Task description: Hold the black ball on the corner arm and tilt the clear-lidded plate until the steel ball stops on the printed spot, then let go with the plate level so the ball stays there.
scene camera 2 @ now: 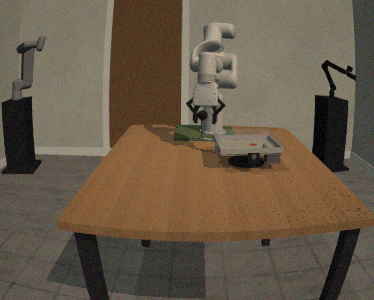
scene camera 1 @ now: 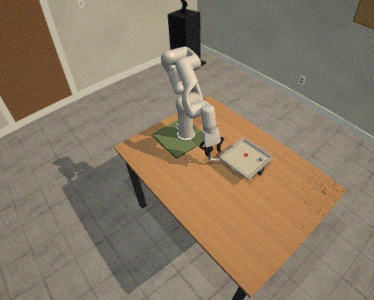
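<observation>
The clear-lidded plate (scene camera 1: 235,162) (scene camera 2: 232,146) stands on its black round base (scene camera 2: 240,162) and looks near level; a slight tilt cannot be told. The printed red spot (scene camera 1: 245,155) (scene camera 2: 253,144) is near its middle. The steel ball (scene camera 1: 260,159) (scene camera 2: 265,145) shows as a small grey shape away from the spot, toward the right corner in scene camera 1. The black ball (scene camera 1: 208,149) (scene camera 2: 202,115) stands upright on a thin post at the corner arm (scene camera 1: 215,160). My gripper (scene camera 1: 212,151) (scene camera 2: 205,121) is open around the ball, its fingers wide apart, the ball nearer the left finger in scene camera 2.
The robot base stands on a green mat (scene camera 1: 175,146) (scene camera 2: 185,133) at the back of the wooden table (scene camera 1: 215,210) (scene camera 2: 200,195). The plate is beside the gripper, farther from the robot base. Black pedestals (scene camera 1: 184,32) (scene camera 2: 18,132) with other arms stand beyond the table.
</observation>
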